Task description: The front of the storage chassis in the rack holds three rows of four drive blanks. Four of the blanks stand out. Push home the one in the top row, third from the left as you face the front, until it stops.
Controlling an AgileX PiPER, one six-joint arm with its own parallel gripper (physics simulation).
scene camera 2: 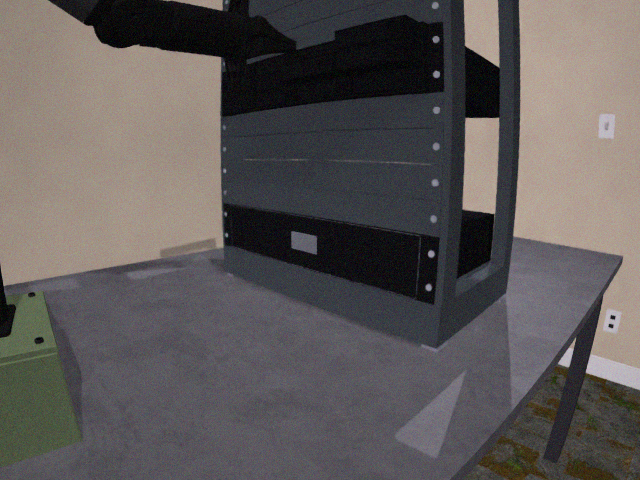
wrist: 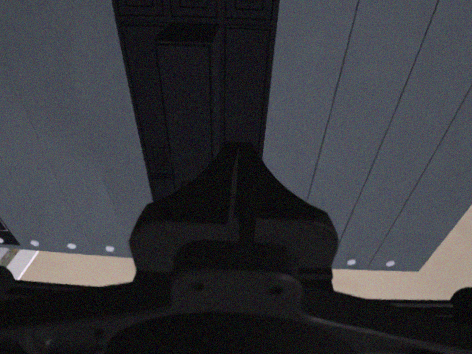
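The black storage chassis (scene camera 2: 330,85) (wrist: 221,75) sits across the grey rack. The wrist view is turned sideways, with the rack's top to the right. There, one middle-row drive blank (wrist: 187,100) stands out. Beside it, a top-row blank (wrist: 245,85) looks flat against the front; its column cannot be told for certain. In the scene view, a dark block (scene camera 2: 382,31) stands out near the chassis's upper right. My gripper (scene camera 2: 294,47) (wrist: 238,160) is shut and empty, its tips over the top row in the wrist view. The fingers hide what lies behind them; contact cannot be told.
The rack (scene camera 2: 454,206) (wrist: 70,125) has grey panels above and below the chassis. A lower black unit (scene camera 2: 361,258) with a pale label is mounted near the rack's base. The rack stands on a grey table (scene camera 2: 232,387). A green block (scene camera 2: 36,403) stands at the left.
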